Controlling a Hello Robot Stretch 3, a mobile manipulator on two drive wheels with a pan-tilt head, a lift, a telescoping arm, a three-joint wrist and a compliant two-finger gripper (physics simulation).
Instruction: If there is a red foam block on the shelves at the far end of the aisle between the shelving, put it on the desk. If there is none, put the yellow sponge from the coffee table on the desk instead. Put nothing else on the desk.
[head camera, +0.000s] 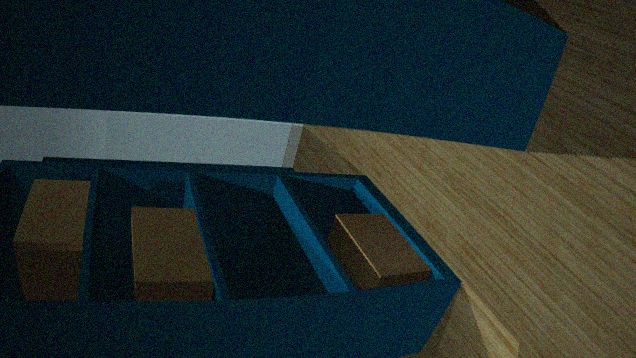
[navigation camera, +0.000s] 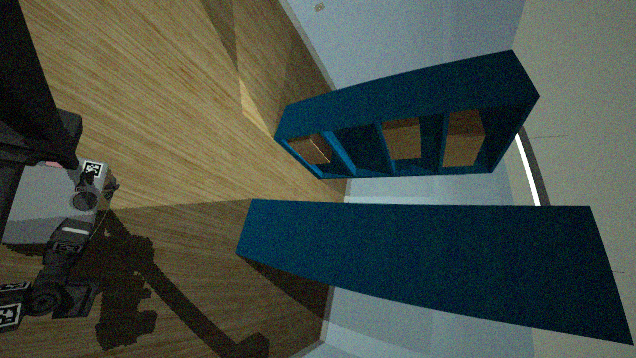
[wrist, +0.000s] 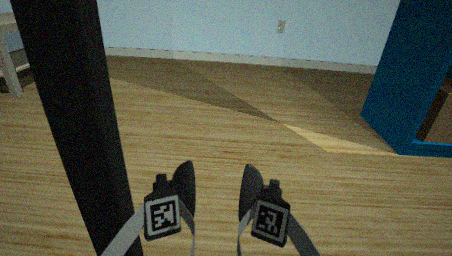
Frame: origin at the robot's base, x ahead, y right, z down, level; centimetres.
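Seen in the pictures: gripper, fingertip midpoint: (navigation camera: 104, 174).
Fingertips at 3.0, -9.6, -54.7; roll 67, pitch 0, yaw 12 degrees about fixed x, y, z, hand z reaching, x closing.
Note:
A point is followed by its place in that frame, as x, y, z.
A blue shelf unit (head camera: 225, 325) @(115.0, -80.6, -98.0) (navigation camera: 400, 95) @(117.7, -91.6, -115.5) (wrist: 392, 85) shows sideways in the head and navigation views. Brown boxes (head camera: 167, 250) @(144.2, -67.4, -113.4) (navigation camera: 402, 142) @(145.9, -67.0, -112.4) stand in three of its compartments; I see no object in the dark compartment between two of them. A second blue shelf unit (head camera: 300, 60) @(95.5, 1.6, -92.7) (navigation camera: 425, 260) @(92.9, 12.1, -127.0) shows its plain side panel across the gap. No red foam block or yellow sponge shows in these views, and I cannot identify the desk or coffee table. My gripper (wrist: 217, 181) @(3.0, -9.6, -54.7) is open above the wooden floor, its fingers apart with no object between them.
A black post (wrist: 70, 100) runs down the left of the wrist view. A light wooden furniture leg (wrist: 11, 75) stands behind it at the far left. My wrist parts (navigation camera: 67, 240) @(-0.7, 4.8, -70.6) show at the lower left of the navigation view. A pale blue wall (wrist: 210, 30) closes the back.

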